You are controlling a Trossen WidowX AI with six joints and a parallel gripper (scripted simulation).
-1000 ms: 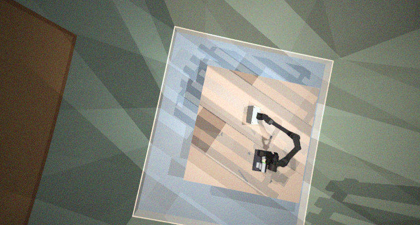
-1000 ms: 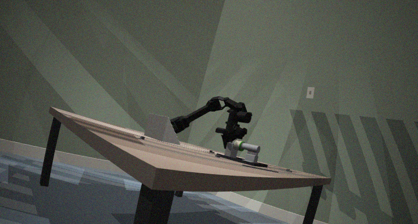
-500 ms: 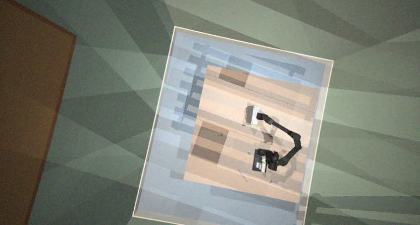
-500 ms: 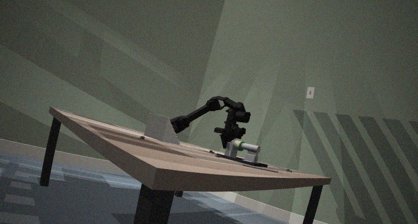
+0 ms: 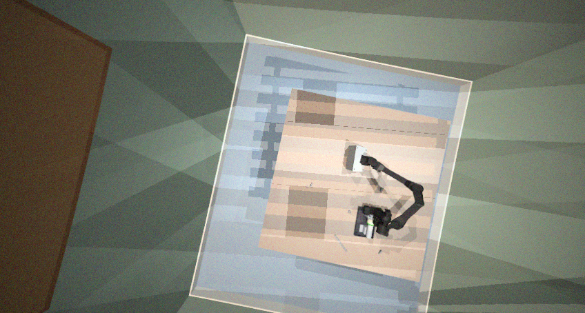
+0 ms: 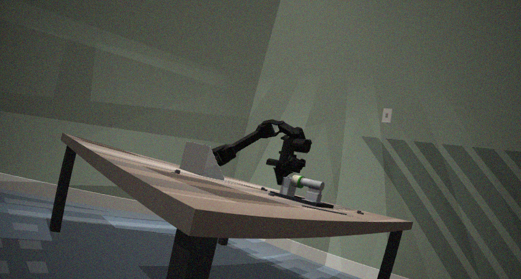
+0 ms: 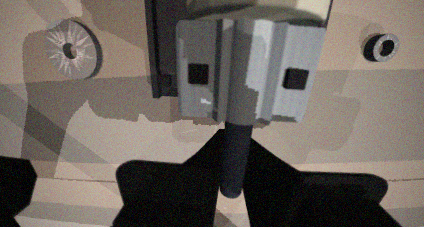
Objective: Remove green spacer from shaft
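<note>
Right now the dark shaft is 5 cm ahead of my gripper tip, 3 cm above it and 1 cm to the left of it. From my gripper tip the other things lie so: green spacer (11 cm ahead, 3 cm above, 2 cm to the left).
</note>
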